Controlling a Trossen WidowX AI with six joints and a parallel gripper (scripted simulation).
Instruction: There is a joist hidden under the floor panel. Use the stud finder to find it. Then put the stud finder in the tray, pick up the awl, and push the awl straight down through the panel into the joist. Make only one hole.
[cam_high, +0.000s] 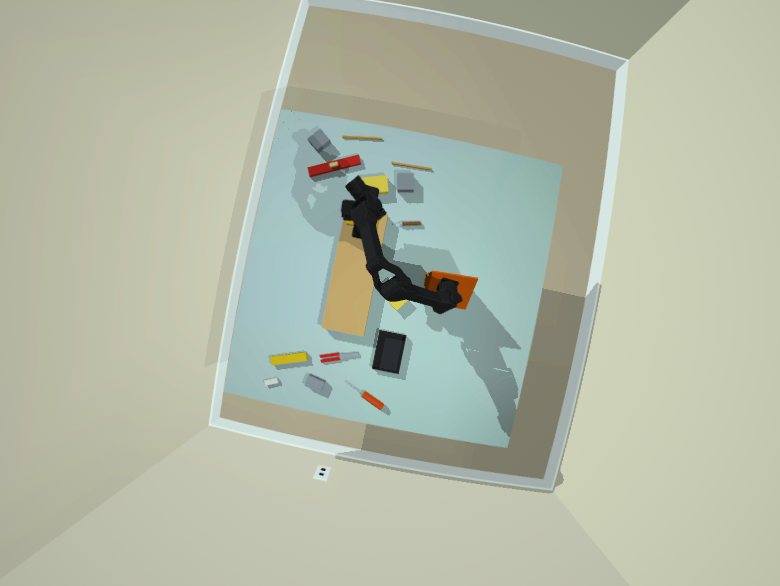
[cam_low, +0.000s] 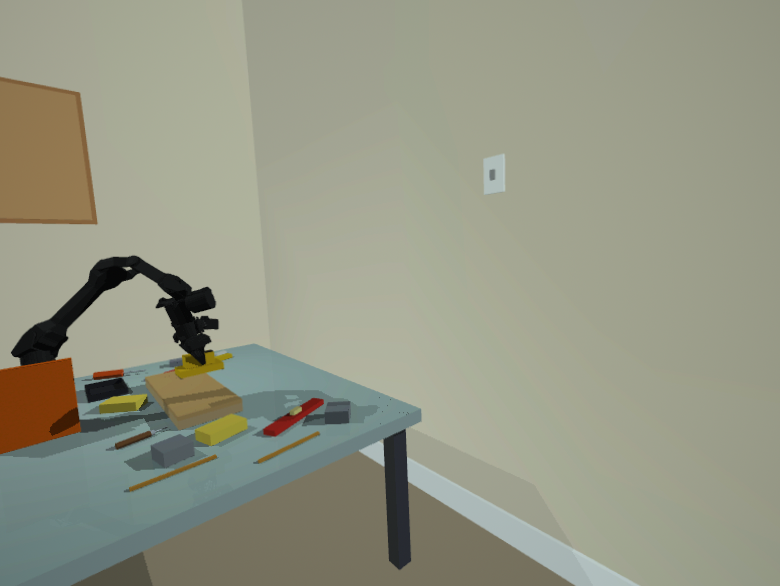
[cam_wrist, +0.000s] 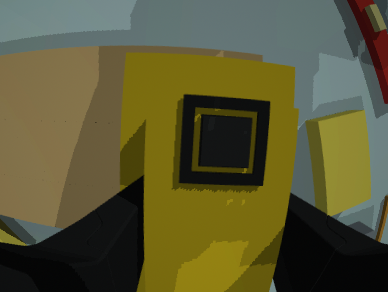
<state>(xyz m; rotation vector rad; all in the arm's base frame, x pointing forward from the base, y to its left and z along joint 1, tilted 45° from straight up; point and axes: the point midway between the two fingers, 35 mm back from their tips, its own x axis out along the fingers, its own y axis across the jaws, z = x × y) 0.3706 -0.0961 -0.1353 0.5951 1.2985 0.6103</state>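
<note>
Right now the dark tray is 49 cm to the left of my gripper tip, 25 cm behind it and 15 cm below it. The rest, counted from my gripper tip: awl 16 cm below, 16 cm behind, 5 cm to the right; then red level 22 cm to the right, 20 cm ahead, 15 cm below; then yellow stud finder 2 cm above, 1 cm ahead.
</note>
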